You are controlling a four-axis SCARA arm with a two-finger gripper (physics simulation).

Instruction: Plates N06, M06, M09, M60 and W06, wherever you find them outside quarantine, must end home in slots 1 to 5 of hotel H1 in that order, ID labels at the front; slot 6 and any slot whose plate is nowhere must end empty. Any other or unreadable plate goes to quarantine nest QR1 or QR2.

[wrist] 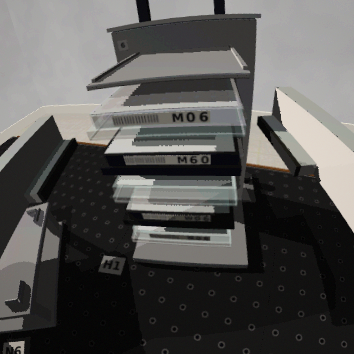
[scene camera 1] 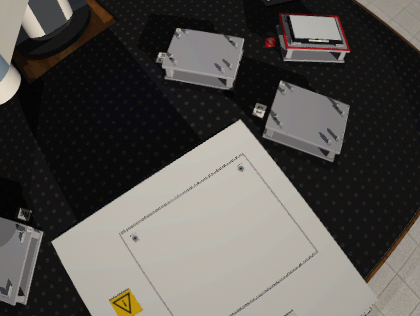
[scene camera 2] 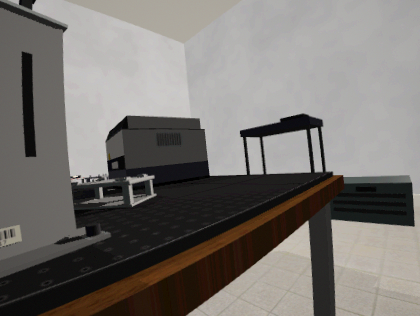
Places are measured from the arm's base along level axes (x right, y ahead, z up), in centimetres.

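Pixels of known places: gripper, fingertip midpoint: (wrist: 162,114); arm's base, origin of the base link: (scene camera 1: 51,25).
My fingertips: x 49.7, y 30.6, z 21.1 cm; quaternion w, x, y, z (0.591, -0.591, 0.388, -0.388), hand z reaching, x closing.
Ahead of a thing's pixels: the offset from my fingertips to its top centre. "*": to the spot under its first point.
In the wrist view the hotel H1 @[* dz +2.6, dx +12.0, dy +2.6 cm] (wrist: 185,37) stands upright, labels facing me. Its top shelf, slot 6 @[* dz +1.6, dx +4.1, dy +0.9 cm] (wrist: 172,65), is bare. Below it are a clear plate M06 @[dz +0.4, dx +5.6, dy +1.4 cm] (wrist: 167,118), a dark plate M60 @[dz -2.2, dx +5.6, dy +1.5 cm] (wrist: 172,160), a clear plate @[dz -4.8, dx +5.6, dy +1.5 cm] (wrist: 175,194) showing no label on its front, a dark plate @[dz -7.4, dx +5.6, dy +1.5 cm] (wrist: 175,218) and a clear lowest plate @[dz -10.1, dx +5.6, dy +1.5 cm] (wrist: 182,237); the labels of these last two are too blurred to read surely. My gripper (wrist: 162,114) is open and empty, its fingers wide apart, left and right of the stack. In scene camera 1 a dark, white-topped plate @[dz -13.4, dx -96.3, dy +26.2 cm] (scene camera 1: 316,27) lies on the red-rimmed nest @[* dz -19.3, dx -93.9, dy +29.8 cm] (scene camera 1: 315,55); its label is unreadable.
Grey nests @[* dz -14.8, dx -71.1, dy +14.4 cm] (scene camera 1: 205,52) @[* dz -14.8, dx -75.7, dy +41.6 cm] (scene camera 1: 310,120) and a third nest @[* dz -14.8, dx -11.7, dy +24.5 cm] (scene camera 1: 15,260) (wrist: 25,260) stand around a large white housing @[dz +5.4, dx -39.9, dy +51.6 cm] (scene camera 1: 220,225). The tag H1 @[dz -19.8, dx -1.7, dy +9.8 cm] (wrist: 112,265) lies before the hotel. Scene camera 2 shows a grey upright panel @[* dz -6.3, dx +13.6, dy +8.8 cm] (scene camera 2: 47,115), a dark instrument @[* dz -5.4, dx -25.3, dy +47.9 cm] (scene camera 2: 165,145) and a black stand (scene camera 2: 280,127).
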